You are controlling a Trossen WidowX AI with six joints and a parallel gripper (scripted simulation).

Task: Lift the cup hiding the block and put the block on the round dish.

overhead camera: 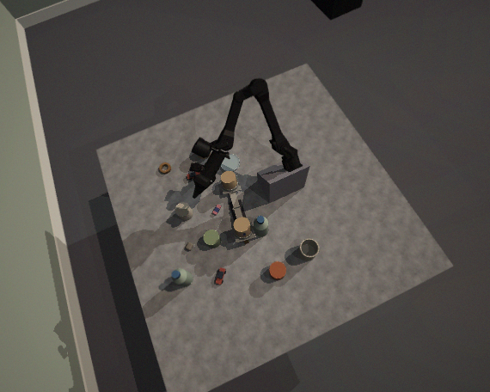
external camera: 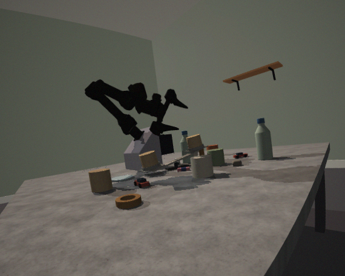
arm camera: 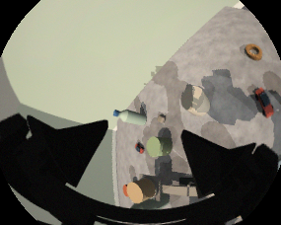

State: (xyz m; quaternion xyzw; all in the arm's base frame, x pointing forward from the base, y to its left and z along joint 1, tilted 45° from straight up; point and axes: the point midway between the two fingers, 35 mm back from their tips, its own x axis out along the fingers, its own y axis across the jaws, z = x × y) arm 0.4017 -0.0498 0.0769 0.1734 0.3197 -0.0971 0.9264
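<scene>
Right now the grey block is 170 mm below my gripper tip, 170 mm behind it and 60 mm to the right of it. From my gripper tip the other things lie so: tan cup 200 mm to the left, 110 mm behind, 100 mm below; then green cylinder 170 mm below, 150 mm to the left, 40 mm ahead; then cream cylinder 170 mm below, 90 mm ahead, 60 mm to the right.
</scene>
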